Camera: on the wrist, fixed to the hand. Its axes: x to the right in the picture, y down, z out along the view.
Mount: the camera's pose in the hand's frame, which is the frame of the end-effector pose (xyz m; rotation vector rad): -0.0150 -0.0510 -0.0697 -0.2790 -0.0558 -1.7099
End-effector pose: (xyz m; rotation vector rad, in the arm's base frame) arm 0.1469 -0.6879 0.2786 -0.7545 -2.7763 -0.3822
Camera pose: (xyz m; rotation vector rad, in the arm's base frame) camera 0.1440 -0.7589 0.3300 -1.5864 2.3858 0.8532
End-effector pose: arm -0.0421 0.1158 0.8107 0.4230 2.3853 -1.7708
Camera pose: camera -0.0397 0.1665 0.8822 1.3615 -1.7772 0.8767
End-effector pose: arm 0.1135 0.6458 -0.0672 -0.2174 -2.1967 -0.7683
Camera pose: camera 0.1476 0.5651 -0.0658 -1.6884 1.8677 1.8595
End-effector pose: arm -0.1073 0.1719 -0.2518 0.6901 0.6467 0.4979
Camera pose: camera -0.1551 0.1578 -0.3239 -0.2559 0.8558 -1.0008
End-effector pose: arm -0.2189 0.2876 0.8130 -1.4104 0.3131 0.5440
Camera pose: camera -0.1966 0.2131 0.8535 -1.4077 -1.0200 -0.8124
